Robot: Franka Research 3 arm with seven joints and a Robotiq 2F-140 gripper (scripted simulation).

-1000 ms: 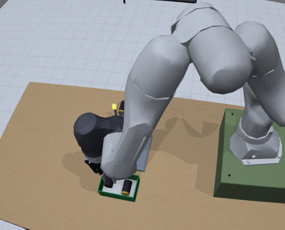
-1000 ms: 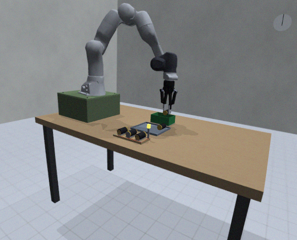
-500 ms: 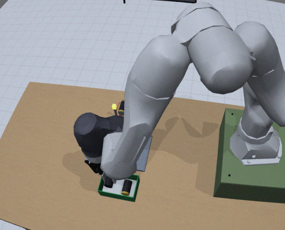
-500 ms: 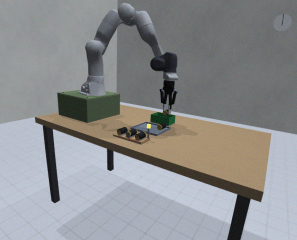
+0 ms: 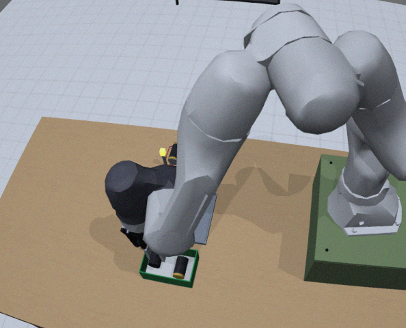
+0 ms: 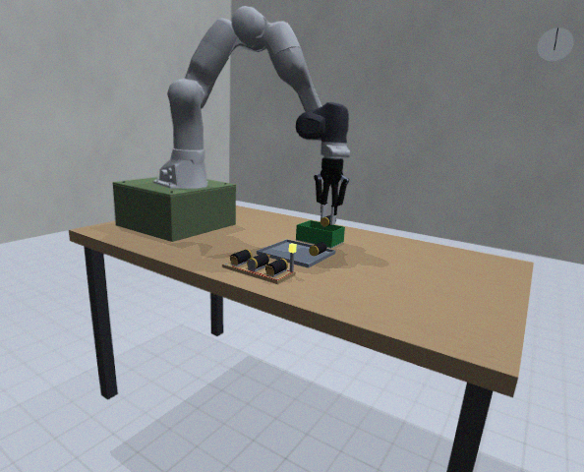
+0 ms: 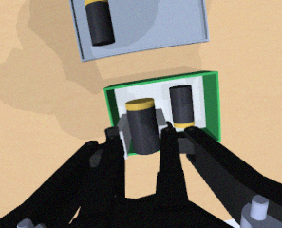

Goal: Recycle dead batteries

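The green recycling box lies 30 mm behind my hand and 90 mm below it. Round my hand: bulb (90 mm ahead, 350 mm to the right, 30 mm below); then grey bulb post (90 mm ahead, 350 mm to the right, 70 mm below); then tray (10 mm behind, 180 mm to the right, 100 mm below).
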